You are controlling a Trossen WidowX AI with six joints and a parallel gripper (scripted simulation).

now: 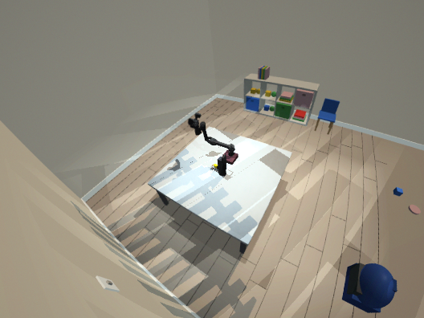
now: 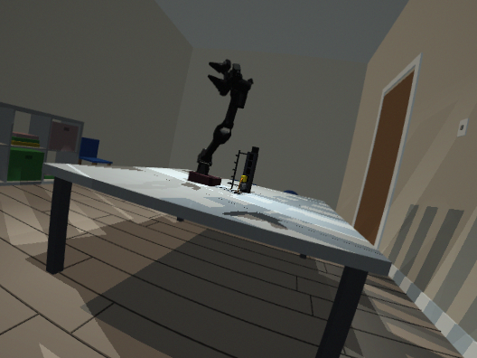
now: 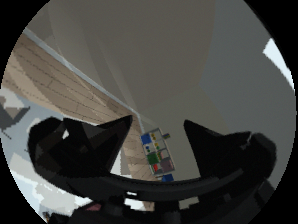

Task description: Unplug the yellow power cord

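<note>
Now: gripper tip 16 cm short of the yellow plug, 38 cm to the right of it and 45 cm above it.
</note>
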